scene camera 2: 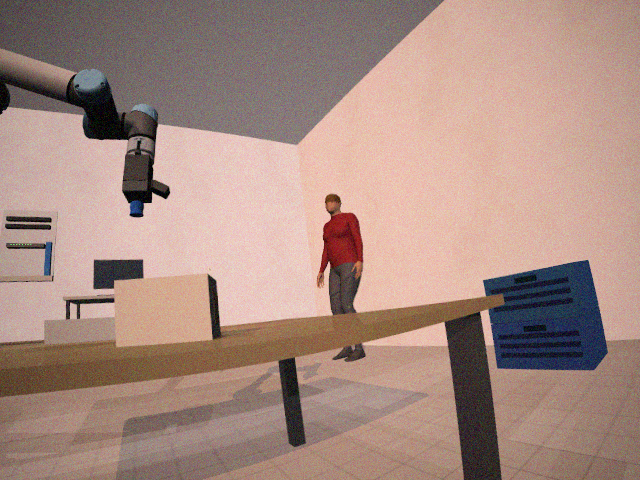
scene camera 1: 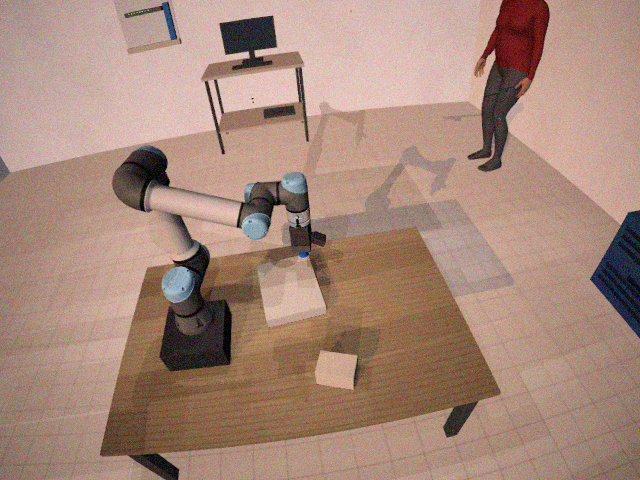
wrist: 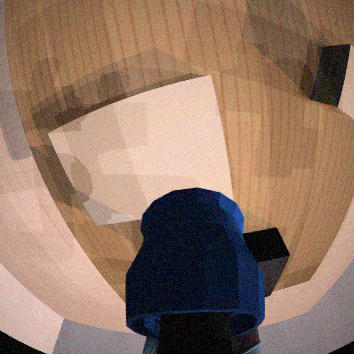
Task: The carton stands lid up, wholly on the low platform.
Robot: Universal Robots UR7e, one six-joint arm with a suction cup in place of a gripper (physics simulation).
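Frame: origin at the arm's base, x ahead, y down, z left, level; centimetres.
Seen in the pictures: hand at its tool point: (scene camera 2: 136, 215) (scene camera 1: 303, 254) (wrist: 192, 232); arm's base at its link origin: (scene camera 1: 195, 319).
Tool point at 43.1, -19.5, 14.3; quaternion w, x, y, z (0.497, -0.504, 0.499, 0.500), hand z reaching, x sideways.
Observation:
Offsets run from my tool point to a thing's top centre, as dx, dy, dz. Level surfaces: height alone.
The carton @[+10.9, +21.1, -31.7] (scene camera 1: 336, 369) (scene camera 2: 162, 311) is a pale box on the table, apart from the platform, with one dark side; part of it shows at the right edge of the wrist view (wrist: 332, 75). I cannot tell which face is its lid. The low platform @[-9.7, +25.0, +8.3] (scene camera 1: 292, 294) (scene camera 2: 77, 331) (wrist: 170, 145) is a flat white slab on the table, partly hidden behind the carton in scene camera 2. My gripper, a blue suction cup (scene camera 1: 303, 254) (scene camera 2: 136, 209) (wrist: 195, 260), points down in the air near the platform's far edge, away from the carton. It is open, with nothing on it.
The robot's black base (scene camera 1: 196, 341) (wrist: 267, 250) stands on the wooden table @[dy +29.8] (scene camera 1: 408, 356) (scene camera 2: 310, 333) (wrist: 280, 200), left of the platform in scene camera 1. Beyond the table are a person in red (scene camera 1: 522, 36) (scene camera 2: 342, 237), a desk with a monitor (scene camera 1: 249, 35) (scene camera 2: 117, 273) and a blue cabinet (scene camera 1: 628, 273) (scene camera 2: 542, 320).

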